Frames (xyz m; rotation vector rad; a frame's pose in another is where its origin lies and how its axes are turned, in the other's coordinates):
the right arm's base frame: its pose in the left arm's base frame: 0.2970 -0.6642 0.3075 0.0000 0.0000 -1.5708
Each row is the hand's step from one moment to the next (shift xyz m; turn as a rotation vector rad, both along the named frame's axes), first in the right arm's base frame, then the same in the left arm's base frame.
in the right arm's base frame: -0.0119 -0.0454 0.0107 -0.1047 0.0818 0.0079
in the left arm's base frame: -0.0454 0.0119 0.0107 0.0818 0.1047 0.0079
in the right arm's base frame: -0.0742 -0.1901 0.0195 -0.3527 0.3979 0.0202
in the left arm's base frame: -0.1901 0.0742 0.0195 0.3979 0.3527 0.0202
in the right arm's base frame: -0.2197 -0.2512 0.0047 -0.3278 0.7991 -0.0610
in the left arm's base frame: -0.2512 0.2197 0.0047 0.7991 0.3278 -0.0610
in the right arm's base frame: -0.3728 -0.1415 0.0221 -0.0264 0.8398 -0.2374
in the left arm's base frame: -0.1415 0.3728 0.0221 0.8398 0.0264 -0.2374
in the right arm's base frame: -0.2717 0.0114 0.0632 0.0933 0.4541 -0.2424
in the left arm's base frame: 0.0114 0.2717 0.0632 0.4541 -0.0933 -0.2424
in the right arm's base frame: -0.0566 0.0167 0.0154 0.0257 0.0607 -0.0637
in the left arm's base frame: 0.0167 0.0566 0.0154 0.0607 -0.0257 -0.0637
